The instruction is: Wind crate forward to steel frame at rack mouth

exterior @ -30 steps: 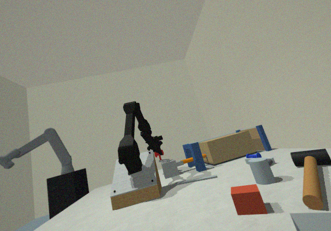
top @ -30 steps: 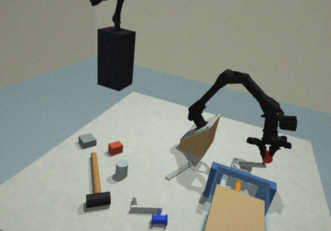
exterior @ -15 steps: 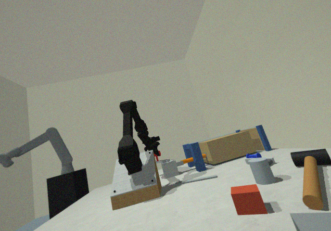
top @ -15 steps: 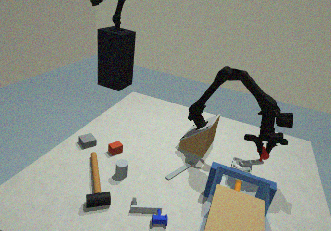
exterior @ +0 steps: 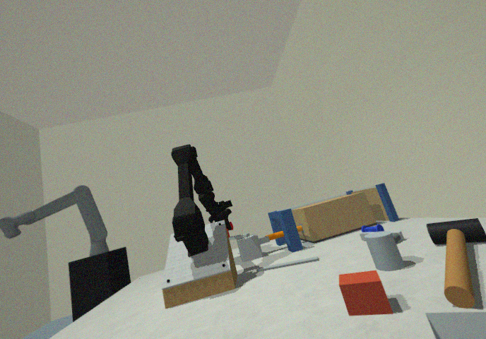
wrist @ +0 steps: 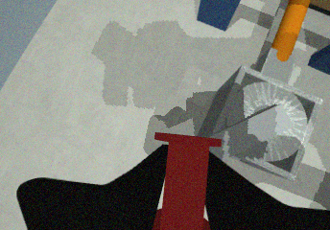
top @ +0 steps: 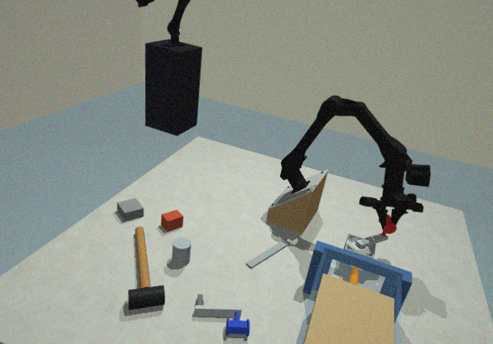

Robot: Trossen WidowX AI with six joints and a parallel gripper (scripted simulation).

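My gripper tip is now 2 cm short of the red-knobbed crank handle, 3 cm to the left of it and 3 cm above it. Round my gripper tip: blue steel frame: 23 cm ahead, 5 cm to the right, 3 cm below; then red knob: 1 cm behind, 1 cm to the right; then winch: 5 cm ahead, 7 cm to the right, 10 cm below.
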